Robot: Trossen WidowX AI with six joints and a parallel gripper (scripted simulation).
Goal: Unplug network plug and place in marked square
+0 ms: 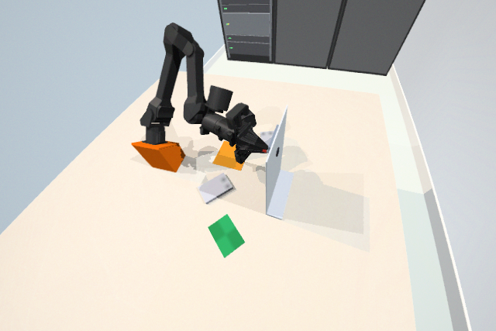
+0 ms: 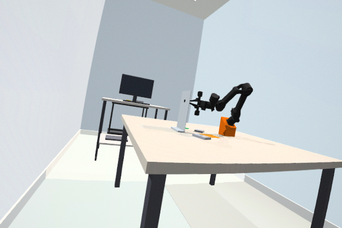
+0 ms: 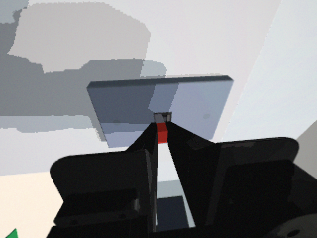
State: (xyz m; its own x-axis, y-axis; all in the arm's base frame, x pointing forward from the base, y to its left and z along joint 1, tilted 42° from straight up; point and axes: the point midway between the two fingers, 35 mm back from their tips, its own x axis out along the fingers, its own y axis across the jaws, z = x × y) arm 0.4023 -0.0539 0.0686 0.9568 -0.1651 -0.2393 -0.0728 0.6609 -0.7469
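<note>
The orange marked square lies 23 cm below my gripper tip, 18 cm behind it and 10 cm to the left of it. From my gripper tip the other things lie so: network plug: right at my gripper tip; upright panel: 9 cm below, 3 cm ahead; green square: 23 cm below, 18 cm to the right, 8 cm behind.
</note>
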